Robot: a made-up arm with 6 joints.
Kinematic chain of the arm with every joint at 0, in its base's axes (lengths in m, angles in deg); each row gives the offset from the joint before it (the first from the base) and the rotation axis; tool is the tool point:
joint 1: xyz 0 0 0.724 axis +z
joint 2: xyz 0.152 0 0 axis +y
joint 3: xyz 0 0 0.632 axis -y
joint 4: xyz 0 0 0.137 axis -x
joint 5: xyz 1.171 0 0 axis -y
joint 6: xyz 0.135 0 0 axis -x
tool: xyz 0 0 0
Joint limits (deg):
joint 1: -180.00..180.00
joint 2: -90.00..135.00
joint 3: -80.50..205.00
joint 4: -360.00..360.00
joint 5: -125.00..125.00
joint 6: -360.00..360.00
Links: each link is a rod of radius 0.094 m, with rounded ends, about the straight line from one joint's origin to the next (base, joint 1, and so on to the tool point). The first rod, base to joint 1, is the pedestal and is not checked.
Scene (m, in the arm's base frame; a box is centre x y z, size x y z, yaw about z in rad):
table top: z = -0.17
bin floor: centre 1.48 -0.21 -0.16 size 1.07 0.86 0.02 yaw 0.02
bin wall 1: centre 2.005 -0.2 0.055 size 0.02 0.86 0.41 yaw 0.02
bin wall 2: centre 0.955 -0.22 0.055 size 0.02 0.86 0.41 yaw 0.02
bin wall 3: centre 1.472 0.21 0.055 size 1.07 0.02 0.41 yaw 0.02
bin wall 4: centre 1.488 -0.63 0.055 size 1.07 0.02 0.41 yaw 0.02
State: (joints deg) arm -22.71 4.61 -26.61 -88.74 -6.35 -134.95
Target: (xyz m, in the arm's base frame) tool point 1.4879 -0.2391 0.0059
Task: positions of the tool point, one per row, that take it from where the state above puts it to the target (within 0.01 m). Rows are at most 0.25 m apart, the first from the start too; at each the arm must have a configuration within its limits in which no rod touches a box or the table.
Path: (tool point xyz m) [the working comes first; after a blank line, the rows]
Joints at the target: -9.64 59.97 1.97 -89.23 -5.76 -134.95
Straight joint move there: clear.

1: 1.3870 -0.4741 0.6292
2: 1.4588 -0.4085 0.4390
3: 1.4947 -0.3284 0.2287
4: 1.4879 -0.2390 0.0058

